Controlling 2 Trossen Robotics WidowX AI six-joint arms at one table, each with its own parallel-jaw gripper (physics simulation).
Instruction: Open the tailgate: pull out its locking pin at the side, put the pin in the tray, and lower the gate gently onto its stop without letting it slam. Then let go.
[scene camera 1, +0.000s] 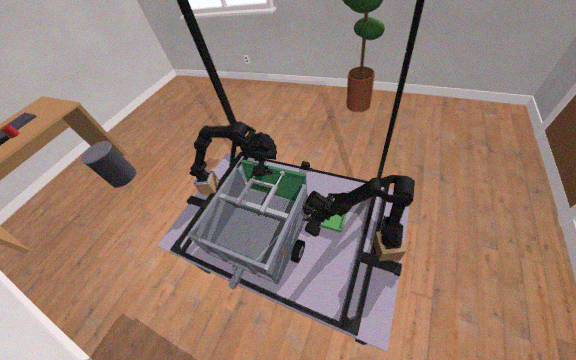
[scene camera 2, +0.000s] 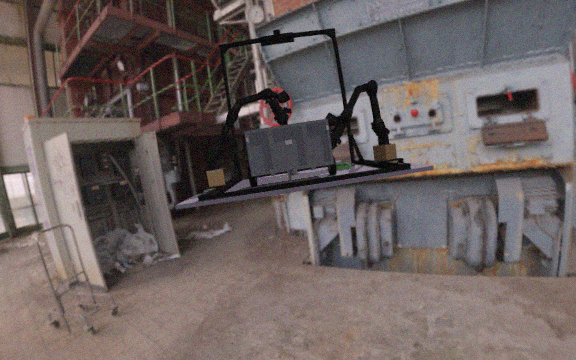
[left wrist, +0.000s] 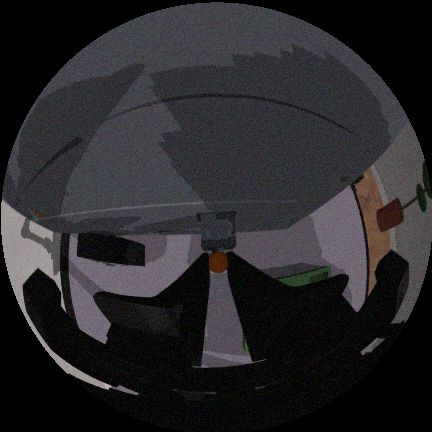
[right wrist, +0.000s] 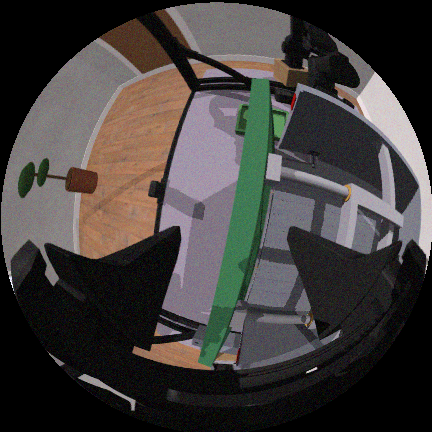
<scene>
same spot on green tailgate: (right wrist: 252, 199) = (scene camera 1: 278, 169)
</scene>
